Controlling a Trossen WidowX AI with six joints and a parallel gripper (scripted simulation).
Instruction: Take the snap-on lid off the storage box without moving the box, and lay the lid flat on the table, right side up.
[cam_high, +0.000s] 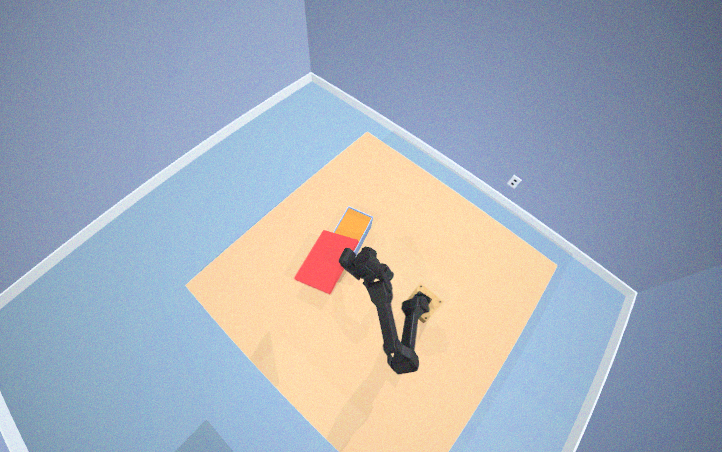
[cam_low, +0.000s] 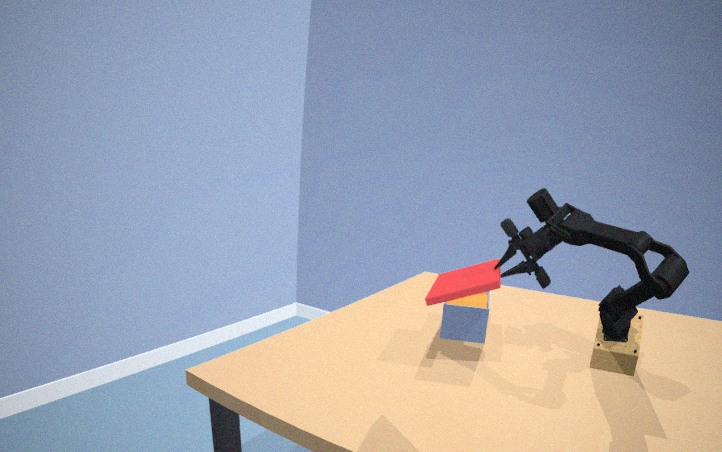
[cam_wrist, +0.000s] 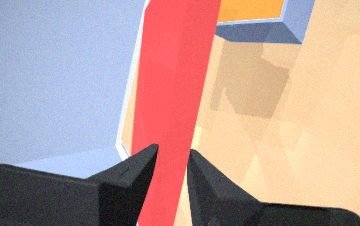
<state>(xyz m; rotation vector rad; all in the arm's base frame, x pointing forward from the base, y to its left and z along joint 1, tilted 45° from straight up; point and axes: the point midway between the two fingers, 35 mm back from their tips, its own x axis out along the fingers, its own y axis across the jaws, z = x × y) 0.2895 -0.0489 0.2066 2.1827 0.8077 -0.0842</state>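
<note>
Now: the red lid 70 mm ahead of my gripper tip, 20 mm below it and 10 mm to the left of it. The rest, counted from my gripper tip: blue storage box 200 mm to the right, 180 mm below, 110 mm ahead.
</note>
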